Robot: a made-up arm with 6 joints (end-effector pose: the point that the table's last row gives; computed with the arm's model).
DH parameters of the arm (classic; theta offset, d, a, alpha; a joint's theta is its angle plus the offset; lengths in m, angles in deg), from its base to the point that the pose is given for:
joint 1: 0 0.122 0 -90
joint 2: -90 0 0.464 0
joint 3: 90 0.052 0 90
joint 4: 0 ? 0 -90
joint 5: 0 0 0 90
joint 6: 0 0.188 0 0
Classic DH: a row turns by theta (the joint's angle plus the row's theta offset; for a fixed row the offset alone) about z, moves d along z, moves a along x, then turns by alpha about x.
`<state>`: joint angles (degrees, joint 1 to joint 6).
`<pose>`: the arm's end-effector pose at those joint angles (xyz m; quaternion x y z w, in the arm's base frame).
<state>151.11 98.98 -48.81 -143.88 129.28 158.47</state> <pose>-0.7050 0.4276 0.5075 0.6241 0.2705 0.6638 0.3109</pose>
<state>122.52 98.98 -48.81 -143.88 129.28 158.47</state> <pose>-0.4144 0.7128 0.5075 0.6716 0.1080 0.5665 0.4652</pose>
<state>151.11 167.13 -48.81 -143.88 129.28 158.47</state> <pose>-0.5654 0.3506 -0.4992 0.1071 0.2513 0.7828 0.5591</pose>
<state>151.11 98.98 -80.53 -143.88 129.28 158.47</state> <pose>-0.4464 0.2849 0.6312 0.8002 0.2469 0.5250 0.1519</pose>
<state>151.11 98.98 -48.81 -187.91 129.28 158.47</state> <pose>-0.7412 0.3267 0.5279 0.6296 -0.1096 0.6958 0.3279</pose>
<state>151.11 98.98 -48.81 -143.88 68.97 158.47</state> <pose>-0.8082 0.5047 0.6455 0.1721 0.2568 0.9155 0.2575</pose>
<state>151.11 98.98 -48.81 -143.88 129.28 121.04</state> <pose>-0.7050 0.4276 0.5075 0.5043 0.4565 0.5290 0.5074</pose>
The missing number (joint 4, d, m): 0.693
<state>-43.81 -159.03 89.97 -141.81 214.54 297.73</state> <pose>-0.3793 0.5272 -0.0407 0.5267 0.4021 0.3689 0.6518</pose>
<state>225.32 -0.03 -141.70 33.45 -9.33 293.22</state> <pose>0.3938 0.3481 -0.1195 -0.7363 -0.6222 -0.2567 0.0695</pose>
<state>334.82 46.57 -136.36 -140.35 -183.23 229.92</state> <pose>-0.1331 0.1126 0.4347 0.2323 0.6852 -0.1022 0.6827</pose>
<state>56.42 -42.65 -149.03 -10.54 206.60 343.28</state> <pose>-0.1264 -0.0686 -0.0340 -0.1012 0.0859 0.4169 0.8992</pose>
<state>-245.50 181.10 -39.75 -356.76 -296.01 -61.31</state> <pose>-0.1985 0.2872 -1.0529 0.9740 -0.0533 0.0784 0.2059</pose>
